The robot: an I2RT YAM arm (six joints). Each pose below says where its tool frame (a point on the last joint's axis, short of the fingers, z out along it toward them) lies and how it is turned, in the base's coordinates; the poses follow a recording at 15 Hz.
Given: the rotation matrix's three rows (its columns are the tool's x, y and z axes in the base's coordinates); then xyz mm. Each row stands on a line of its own.
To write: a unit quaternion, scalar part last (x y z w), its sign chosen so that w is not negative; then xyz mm. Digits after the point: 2 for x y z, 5 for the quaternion. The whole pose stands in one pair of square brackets.
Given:
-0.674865 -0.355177 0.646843
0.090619 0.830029 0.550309
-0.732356 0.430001 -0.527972
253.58 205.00 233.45
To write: [-0.07596 0.87076 0.28145 0.39598 253.58 205.00 233.45]
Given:
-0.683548 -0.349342 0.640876
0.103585 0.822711 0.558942
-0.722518 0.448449 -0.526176
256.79 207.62 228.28
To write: [-0.07056 0.87069 0.28925 0.39147 256.79 207.62 228.28]
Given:
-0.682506 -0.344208 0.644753
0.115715 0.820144 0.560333
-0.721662 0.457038 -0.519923
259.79 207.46 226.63
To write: [-0.06571 0.86928 0.29259 0.39297 259.79 207.46 226.63]
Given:
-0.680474 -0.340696 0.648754
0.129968 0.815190 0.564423
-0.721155 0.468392 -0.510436
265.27 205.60 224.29
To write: [-0.06077 0.86691 0.29785 0.39506 265.27 205.60 224.29]
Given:
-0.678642 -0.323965 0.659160
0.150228 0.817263 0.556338
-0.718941 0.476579 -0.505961
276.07 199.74 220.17
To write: [-0.05014 0.86629 0.29808 0.39770 276.07 199.74 220.17]
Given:
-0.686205 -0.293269 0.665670
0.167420 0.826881 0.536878
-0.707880 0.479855 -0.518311
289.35 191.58 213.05
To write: [-0.03614 0.87055 0.29198 0.39445 289.35 191.58 213.05]
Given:
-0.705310 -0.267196 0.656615
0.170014 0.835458 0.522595
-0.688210 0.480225 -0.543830
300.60 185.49 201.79
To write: [-0.02767 0.87815 0.28549 0.38286 300.60 185.49 201.79]
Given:
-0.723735 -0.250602 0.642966
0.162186 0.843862 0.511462
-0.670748 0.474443 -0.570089
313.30 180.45 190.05
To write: [-0.02496 0.88568 0.27829 0.37082 313.30 180.45 190.05]
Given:
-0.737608 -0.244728 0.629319
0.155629 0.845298 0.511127
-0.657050 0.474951 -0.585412
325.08 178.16 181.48
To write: [-0.02503 0.88999 0.27699 0.36134 325.08 178.16 181.48]
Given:
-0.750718 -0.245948 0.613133
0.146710 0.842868 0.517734
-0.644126 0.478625 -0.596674
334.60 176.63 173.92
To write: [-0.02778 0.89307 0.27892 0.35195 334.60 176.63 173.92]
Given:
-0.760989 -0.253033 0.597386
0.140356 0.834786 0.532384
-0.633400 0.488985 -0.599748
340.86 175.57 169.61
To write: [-0.03152 0.89380 0.28568 0.34426 340.86 175.57 169.61]
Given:
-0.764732 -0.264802 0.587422
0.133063 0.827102 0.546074
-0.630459 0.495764 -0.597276
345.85 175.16 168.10
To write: [-0.03689 0.89290 0.29170 0.34099 345.85 175.16 168.10]
